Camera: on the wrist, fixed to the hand. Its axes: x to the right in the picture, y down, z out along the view.
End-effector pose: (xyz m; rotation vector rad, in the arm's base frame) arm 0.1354 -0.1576 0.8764 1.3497 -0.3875 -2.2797
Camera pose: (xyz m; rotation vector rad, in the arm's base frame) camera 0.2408 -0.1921 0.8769 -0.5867 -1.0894 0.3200
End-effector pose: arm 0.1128 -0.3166 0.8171 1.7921 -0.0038 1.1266
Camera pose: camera 0.0095 -0.2900 0.8474 -0.1560 2.0103 -0.9081
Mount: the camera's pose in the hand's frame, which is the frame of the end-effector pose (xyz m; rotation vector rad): -0.0260 0.0553 -0.0925 0.0454 0.4941 -3.0984
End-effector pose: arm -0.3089 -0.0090 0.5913 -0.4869 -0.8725 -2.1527
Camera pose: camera -0.2560 -0.0891 0.5358 -1.0269 0.3068 0.8593
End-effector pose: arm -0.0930 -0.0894 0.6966 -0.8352 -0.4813 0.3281
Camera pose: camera -0.0711 -0.1243 0.5937 0.6004 -0.7145 -2.5777
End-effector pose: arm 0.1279 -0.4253 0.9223 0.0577 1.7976 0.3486
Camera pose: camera 0.0382 -0.3973 0.9811 -2.4193 0.3835 -1.8788
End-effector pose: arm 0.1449 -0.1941 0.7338 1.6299 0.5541 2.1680
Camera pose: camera 0.0594 -0.2628 0.7177 -0.6886 1.3523 -0.2066
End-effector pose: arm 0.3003 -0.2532 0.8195 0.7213 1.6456 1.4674
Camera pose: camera 0.2300 -0.3145 0.8795 -1.7844 0.8686 -0.8782
